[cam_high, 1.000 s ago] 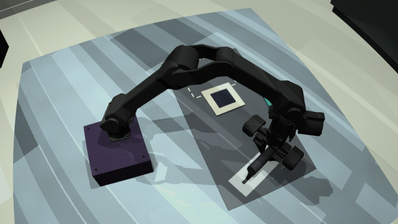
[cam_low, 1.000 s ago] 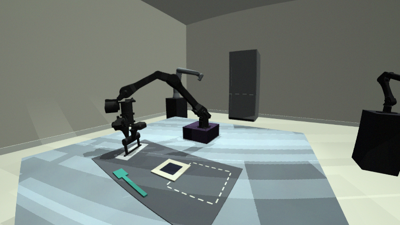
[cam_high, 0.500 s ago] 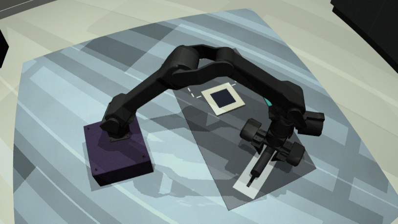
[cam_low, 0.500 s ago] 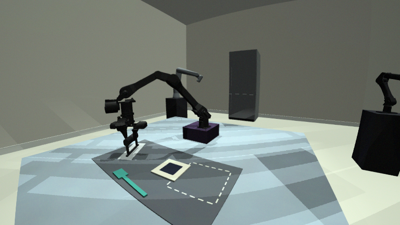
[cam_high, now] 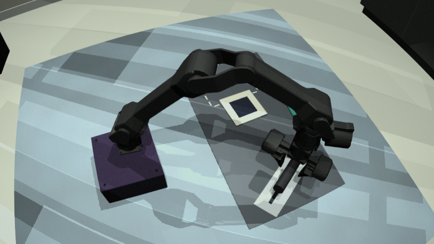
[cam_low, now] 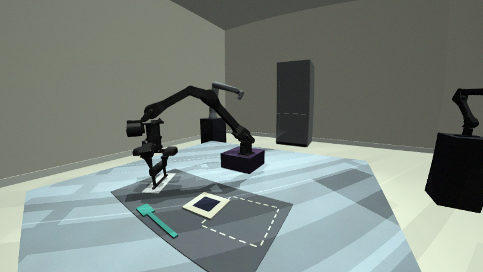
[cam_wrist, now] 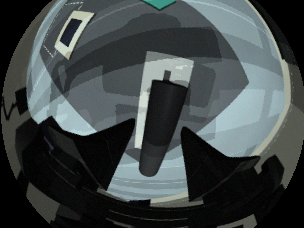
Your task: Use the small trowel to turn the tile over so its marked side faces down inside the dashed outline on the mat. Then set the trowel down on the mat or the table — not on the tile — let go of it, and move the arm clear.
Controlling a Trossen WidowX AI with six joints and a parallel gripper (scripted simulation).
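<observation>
The trowel is 30 mm below my gripper tip, 10 mm to the left of it and 10 mm ahead of it. Also, from my gripper tip: teal tool 210 mm to the left, 140 mm ahead, 60 mm below; then tile 290 mm to the left, 60 mm below, 20 mm behind.
</observation>
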